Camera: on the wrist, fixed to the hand. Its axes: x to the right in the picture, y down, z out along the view.
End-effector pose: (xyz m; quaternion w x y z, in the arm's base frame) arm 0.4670 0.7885 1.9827 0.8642 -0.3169 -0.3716 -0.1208
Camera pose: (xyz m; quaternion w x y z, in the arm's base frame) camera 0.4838 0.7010 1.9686 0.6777 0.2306 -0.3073 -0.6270
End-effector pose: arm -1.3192 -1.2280 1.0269 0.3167 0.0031 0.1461 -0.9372
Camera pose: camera -1.3566 -1.1671 0.9719 0.4120 -0.1768 0.0325 0.8933
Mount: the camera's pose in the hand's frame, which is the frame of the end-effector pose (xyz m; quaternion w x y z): -0.0008 -0.0534 -0.0727 0.7025 0.2182 0.2128 -0.6431
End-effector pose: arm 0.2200 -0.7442 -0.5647 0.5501 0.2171 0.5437 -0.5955
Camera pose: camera 0.1480 -0.6899 -0.5651 0.1596 -0.0496 -0.5087 0.8446
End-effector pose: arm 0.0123 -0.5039 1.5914 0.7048 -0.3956 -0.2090 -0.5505
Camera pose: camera -0.0485 -0.5650 1.5647 0.2719 0.1274 -0.3714 -0.8786
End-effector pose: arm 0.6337 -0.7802 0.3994 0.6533 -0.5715 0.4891 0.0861
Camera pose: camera 0.6299 -0.8580 0.4449 0.5349 -0.5918 0.1339 -0.5880
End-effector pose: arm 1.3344 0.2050 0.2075 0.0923 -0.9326 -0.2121 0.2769
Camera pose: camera 1.3558 0.2484 0.2837 0.4916 -0.5576 -0.6687 -0.0170
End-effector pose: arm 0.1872 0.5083 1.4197 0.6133 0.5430 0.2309 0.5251
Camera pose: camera 0.1459 0.5459 1.3489 0.6009 0.2550 0.7565 0.0396
